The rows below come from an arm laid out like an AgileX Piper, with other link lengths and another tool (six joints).
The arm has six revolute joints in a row. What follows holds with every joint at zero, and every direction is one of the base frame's.
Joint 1 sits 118.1 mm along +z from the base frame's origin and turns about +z.
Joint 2 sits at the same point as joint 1 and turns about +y.
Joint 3 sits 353 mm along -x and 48.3 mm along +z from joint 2 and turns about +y.
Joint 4 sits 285.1 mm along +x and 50.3 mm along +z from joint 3 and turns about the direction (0.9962, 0, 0.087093).
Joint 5 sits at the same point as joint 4 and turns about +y.
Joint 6 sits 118.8 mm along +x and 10.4 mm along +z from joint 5 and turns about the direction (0.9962, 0, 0.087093).
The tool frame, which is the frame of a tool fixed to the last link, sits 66.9 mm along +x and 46 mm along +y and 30.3 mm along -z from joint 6; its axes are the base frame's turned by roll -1.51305, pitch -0.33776 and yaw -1.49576 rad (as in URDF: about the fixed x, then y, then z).
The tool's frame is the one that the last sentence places.
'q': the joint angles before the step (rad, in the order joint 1, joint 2, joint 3, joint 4, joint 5, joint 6). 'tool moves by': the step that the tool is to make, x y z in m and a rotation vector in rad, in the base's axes. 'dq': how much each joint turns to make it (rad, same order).
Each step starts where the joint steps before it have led.
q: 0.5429, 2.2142, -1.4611, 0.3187, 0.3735, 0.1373
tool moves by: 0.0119, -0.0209, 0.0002, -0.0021, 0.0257, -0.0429
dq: -0.0455, -0.0012, -0.0023, 0.0066, 0.0283, 0.0005
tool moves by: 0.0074, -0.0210, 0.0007, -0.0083, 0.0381, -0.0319
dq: -0.0432, -0.0032, -0.0043, 0.0007, 0.0477, 0.0003
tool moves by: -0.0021, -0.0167, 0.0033, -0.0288, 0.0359, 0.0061
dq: -0.0261, -0.0139, -0.0008, -0.0279, 0.0625, -0.0001
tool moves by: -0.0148, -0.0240, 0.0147, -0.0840, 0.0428, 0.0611
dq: -0.0185, -0.0487, 0.0029, -0.0945, 0.1229, -0.0001
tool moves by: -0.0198, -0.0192, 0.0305, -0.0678, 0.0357, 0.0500
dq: -0.0064, -0.0767, 0.0032, -0.0711, 0.1349, 0.0003
